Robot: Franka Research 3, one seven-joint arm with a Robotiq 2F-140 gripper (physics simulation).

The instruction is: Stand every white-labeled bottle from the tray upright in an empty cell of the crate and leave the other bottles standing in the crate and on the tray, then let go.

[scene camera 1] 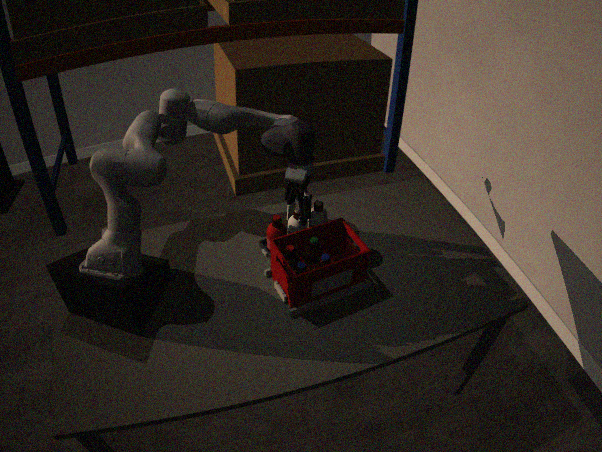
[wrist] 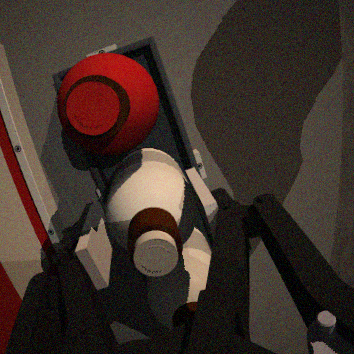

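A white bottle with a brown neck band and pale cap (scene camera 1: 295,223) (wrist: 150,182) stands on the dark tray (wrist: 171,107). My gripper (scene camera 1: 297,216) (wrist: 148,201) points down over it, with its pads against both sides, and appears shut on it. A second white bottle (scene camera 1: 318,215) (wrist: 198,257) stands right beside it, partly hidden by a finger in the wrist view. A red bottle (scene camera 1: 274,233) (wrist: 107,105) stands at the other end of the tray. The red crate (scene camera 1: 280,276) (wrist: 6,305) holds bottles with red (scene camera 1: 290,248), green (scene camera 1: 314,240) and blue caps (scene camera 1: 301,265) (scene camera 1: 325,257). Its cell walls are too dark to tell.
The crate stands close alongside the tray, its near rim level with the tray bottles' upper parts in the scene view. A large brown box (scene camera 1: 312,107) stands behind the arm, by a shelf rack with a blue post (scene camera 1: 398,95). A pale wall (scene camera 1: 505,100) rises at the right.
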